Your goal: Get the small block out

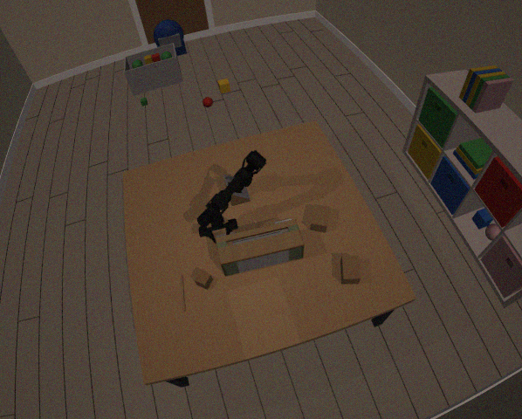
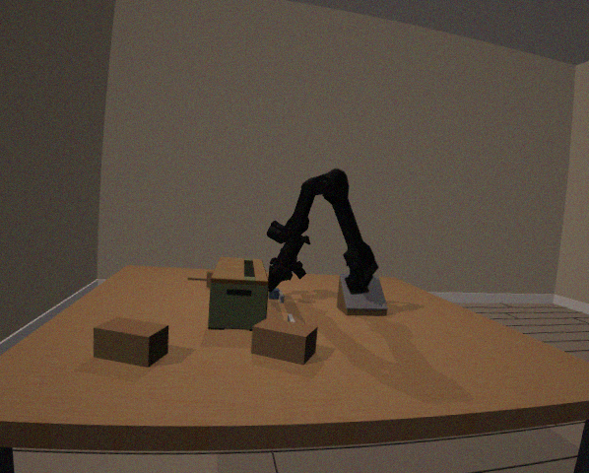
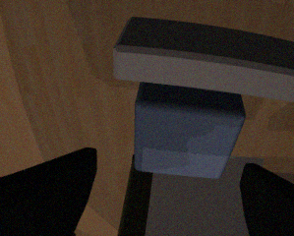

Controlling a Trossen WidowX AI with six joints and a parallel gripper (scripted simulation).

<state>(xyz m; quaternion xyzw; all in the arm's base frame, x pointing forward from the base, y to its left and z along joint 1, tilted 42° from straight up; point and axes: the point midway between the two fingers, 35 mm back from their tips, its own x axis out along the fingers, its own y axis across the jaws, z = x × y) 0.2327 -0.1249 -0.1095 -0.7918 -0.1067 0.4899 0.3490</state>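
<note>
Now: gripper tip 2 cm past the small blue block, 1 cm to the right of it and 1 cm above it. The rest, counted from my gripper tip: clear-fronted box (9 cm ahead, 16 cm to the left, 3 cm above); thin stick (17 cm ahead, 27 cm to the right, 2 cm below).
</note>
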